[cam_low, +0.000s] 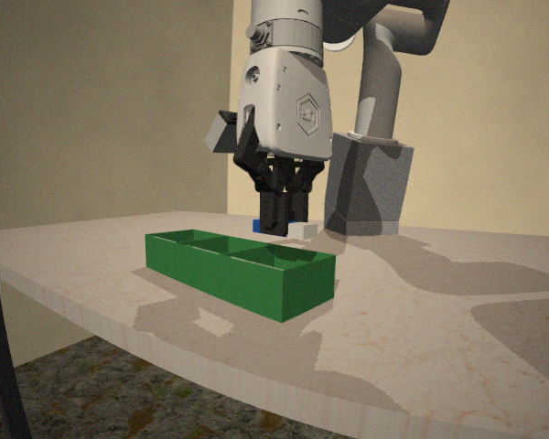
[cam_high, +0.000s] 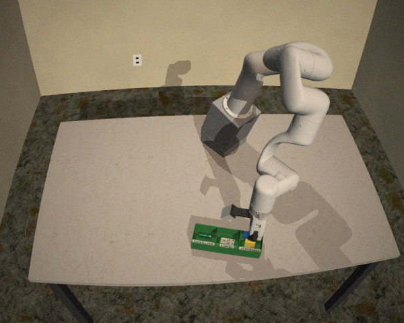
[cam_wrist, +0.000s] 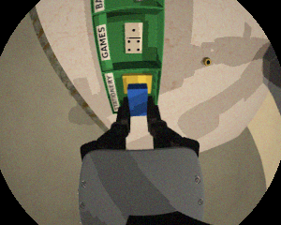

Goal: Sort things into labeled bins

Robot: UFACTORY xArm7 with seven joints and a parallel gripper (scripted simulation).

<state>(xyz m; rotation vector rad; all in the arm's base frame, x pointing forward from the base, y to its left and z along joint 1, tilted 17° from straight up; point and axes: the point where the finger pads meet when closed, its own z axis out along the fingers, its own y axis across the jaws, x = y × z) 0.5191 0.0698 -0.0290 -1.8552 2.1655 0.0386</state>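
Now: the yellow block 8 cm below my hand. From my hand the other things lie so: brown piece: 15 cm behind, 8 cm below, 4 cm to the right; white domino: 8 cm to the right, 8 cm below, 1 cm behind; blue-and-white block: 2 cm below, 1 cm to the left.
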